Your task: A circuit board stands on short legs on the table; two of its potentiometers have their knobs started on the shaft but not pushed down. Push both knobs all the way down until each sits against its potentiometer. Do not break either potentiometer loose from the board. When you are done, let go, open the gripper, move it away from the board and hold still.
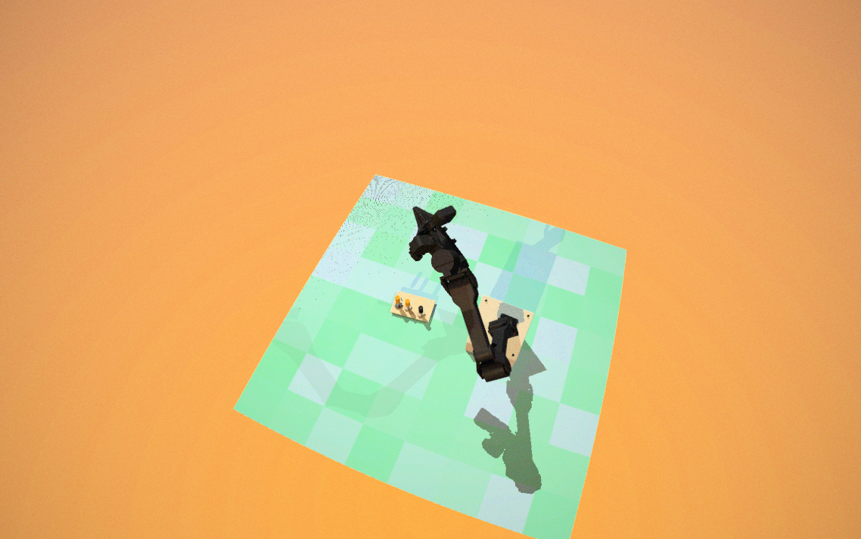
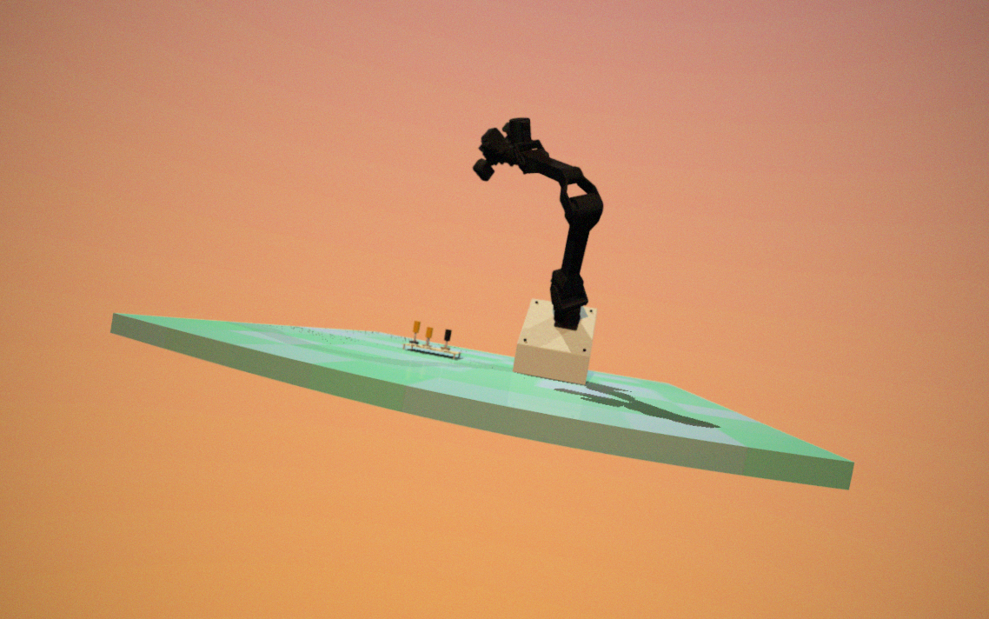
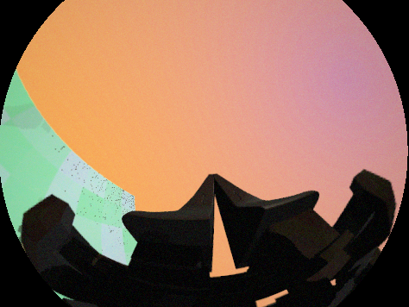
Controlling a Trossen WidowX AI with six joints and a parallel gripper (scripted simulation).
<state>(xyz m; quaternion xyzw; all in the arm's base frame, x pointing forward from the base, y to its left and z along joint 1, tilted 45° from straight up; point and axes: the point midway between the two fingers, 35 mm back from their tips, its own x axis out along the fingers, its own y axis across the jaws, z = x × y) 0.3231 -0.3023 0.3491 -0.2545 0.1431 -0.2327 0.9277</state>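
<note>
Right now my gripper tip is 580 mm above the black knob, 10 mm to the right of it and 10 mm past it. From my gripper tip the other things lie so: orange knob 570 mm below, 90 mm ahead, 20 mm to the left.
</note>
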